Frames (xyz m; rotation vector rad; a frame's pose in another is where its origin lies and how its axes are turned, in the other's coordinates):
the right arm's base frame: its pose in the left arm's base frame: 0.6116 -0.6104 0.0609 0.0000 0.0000 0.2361
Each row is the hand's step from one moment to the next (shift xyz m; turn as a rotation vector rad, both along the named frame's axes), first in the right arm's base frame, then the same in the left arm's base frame.
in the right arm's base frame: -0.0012 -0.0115 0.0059 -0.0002 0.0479 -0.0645
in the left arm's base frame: 0.0015 -0.0115 0.0059 -0.0114 0.0465 -0.0645
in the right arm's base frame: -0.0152 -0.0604 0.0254 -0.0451 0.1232 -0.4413
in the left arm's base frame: -0.0006 -0.0623 0.0254 -0.0727 0.1092 -0.4413
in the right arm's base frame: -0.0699 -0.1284 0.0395 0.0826 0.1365 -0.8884
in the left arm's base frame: -0.0379 -0.1412 0.0395 0.0484 0.1520 -0.8884
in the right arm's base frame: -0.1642 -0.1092 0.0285 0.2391 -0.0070 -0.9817
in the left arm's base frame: -0.1341 -0.1446 0.0285 0.2341 0.0491 -0.9817
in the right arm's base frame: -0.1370 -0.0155 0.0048 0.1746 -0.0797 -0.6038
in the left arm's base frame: -0.1296 -0.0471 0.0048 0.1884 -0.0366 -0.6038
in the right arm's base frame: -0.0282 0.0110 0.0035 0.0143 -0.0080 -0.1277
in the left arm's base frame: -0.0300 0.0041 0.0035 0.0158 -0.0044 -0.1277
